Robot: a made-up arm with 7 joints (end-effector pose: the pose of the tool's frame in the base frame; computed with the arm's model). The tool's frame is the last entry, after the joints. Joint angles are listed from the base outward.
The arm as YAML. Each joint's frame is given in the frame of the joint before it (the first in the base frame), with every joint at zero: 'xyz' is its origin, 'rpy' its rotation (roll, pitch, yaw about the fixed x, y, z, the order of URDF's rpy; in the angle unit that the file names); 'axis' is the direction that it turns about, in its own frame. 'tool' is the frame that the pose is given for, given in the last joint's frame.
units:
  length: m
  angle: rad
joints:
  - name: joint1
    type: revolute
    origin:
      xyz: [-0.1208, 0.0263, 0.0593]
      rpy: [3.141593, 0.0, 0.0]
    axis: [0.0, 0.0, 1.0]
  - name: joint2
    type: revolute
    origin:
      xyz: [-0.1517, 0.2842, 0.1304]
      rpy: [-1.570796, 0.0, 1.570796]
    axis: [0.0, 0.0, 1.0]
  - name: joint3
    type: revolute
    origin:
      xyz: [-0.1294, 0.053, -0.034]
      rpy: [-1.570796, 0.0, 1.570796]
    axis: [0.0, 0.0, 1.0]
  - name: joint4
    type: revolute
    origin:
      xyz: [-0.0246, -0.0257, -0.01]
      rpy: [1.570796, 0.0, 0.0]
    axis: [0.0, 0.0, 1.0]
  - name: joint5
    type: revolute
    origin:
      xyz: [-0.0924, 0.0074, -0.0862]
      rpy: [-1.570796, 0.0, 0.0]
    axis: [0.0, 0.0, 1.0]
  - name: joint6
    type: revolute
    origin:
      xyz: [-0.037, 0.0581, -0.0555]
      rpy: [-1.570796, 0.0, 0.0]
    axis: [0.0, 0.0, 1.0]
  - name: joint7
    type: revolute
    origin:
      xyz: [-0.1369, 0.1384, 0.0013]
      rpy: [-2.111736, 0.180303, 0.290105]
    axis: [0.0, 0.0, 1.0]
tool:
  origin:
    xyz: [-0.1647, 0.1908, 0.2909]
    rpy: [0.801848, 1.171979, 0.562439]
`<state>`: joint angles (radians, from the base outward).
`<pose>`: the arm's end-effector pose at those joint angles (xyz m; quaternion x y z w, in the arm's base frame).
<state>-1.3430 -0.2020 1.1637 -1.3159 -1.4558 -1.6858 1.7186</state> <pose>0.0961 -0.6504 0.1453 -0.7112 -0.1224 0.6744 0.1564</pose>
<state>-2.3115 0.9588 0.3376 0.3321 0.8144 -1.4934 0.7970</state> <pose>0.0178 0.3319 0.3514 0.8441 -0.0385 -0.3152 0.4322</pose>
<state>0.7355 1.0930 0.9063 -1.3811 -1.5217 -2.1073 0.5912</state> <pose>-0.6362 0.3985 -0.2187 -0.5221 0.6755 -0.2894 0.4328</pose>
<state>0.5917 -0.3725 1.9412 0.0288 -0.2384 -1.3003 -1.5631</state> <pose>-0.3192 -0.3736 0.1475 0.6925 0.6787 -0.0366 0.2418</pose>
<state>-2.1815 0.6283 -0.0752 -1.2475 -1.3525 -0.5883 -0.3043</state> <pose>0.0360 0.2707 -0.6636 -0.5673 0.3498 -0.7443 0.0425</pose>
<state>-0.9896 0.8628 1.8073 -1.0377 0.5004 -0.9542 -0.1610</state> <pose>-0.3271 -0.4419 0.2164 0.2732 0.6332 0.2170 0.6909</pose>
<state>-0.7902 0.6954 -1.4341 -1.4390 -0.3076 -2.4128 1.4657</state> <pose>0.1733 -0.4243 0.1509 0.7321 0.6787 -0.0393 0.0437</pose>
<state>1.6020 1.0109 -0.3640 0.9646 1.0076 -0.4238 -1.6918</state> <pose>-0.0396 0.2828 0.1217 0.1521 -0.0096 -0.8725 0.4642</pose>
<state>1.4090 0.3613 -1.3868 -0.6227 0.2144 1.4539 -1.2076</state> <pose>-0.1555 -0.0937 -0.4738 0.5325 -0.3712 0.7421 0.1673</pose>
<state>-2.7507 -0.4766 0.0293 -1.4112 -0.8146 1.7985 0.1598</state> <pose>-0.0709 -0.0044 0.5030 0.8133 0.2444 -0.4675 0.2455</pose>
